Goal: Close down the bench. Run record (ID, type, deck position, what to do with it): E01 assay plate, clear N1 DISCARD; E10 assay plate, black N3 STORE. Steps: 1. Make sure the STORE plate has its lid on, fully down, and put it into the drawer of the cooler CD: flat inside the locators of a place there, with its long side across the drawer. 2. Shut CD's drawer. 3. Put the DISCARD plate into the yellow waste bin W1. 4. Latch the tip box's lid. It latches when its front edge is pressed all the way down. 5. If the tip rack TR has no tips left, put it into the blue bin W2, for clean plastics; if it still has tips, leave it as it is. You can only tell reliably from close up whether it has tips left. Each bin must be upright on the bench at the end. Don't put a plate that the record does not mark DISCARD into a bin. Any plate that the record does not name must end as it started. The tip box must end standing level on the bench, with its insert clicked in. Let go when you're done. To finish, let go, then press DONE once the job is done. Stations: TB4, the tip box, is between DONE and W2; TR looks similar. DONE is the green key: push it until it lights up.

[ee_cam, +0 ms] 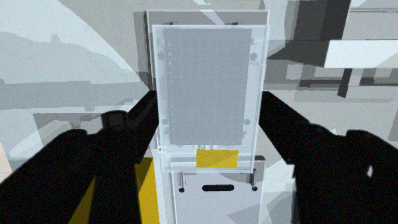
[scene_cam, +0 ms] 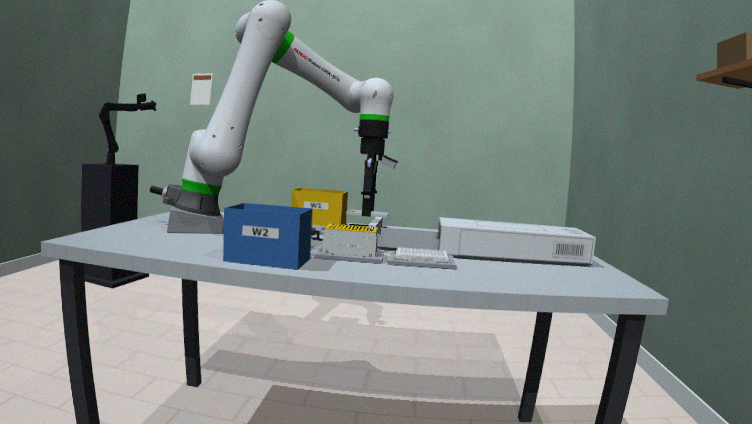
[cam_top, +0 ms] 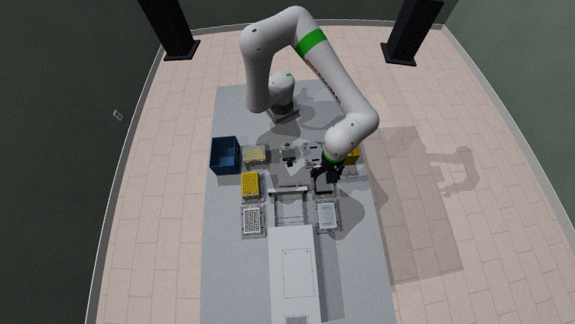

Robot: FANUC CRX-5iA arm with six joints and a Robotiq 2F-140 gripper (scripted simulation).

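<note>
Now: the black assay plate 70 mm below my hand. Also, from my hand: clear plate lid: 20 mm below; cooler drawer: 180 mm ahead, 160 mm to the right, 50 mm below; yellow bin W1: 200 mm behind, 110 mm to the left, 50 mm below.
</note>
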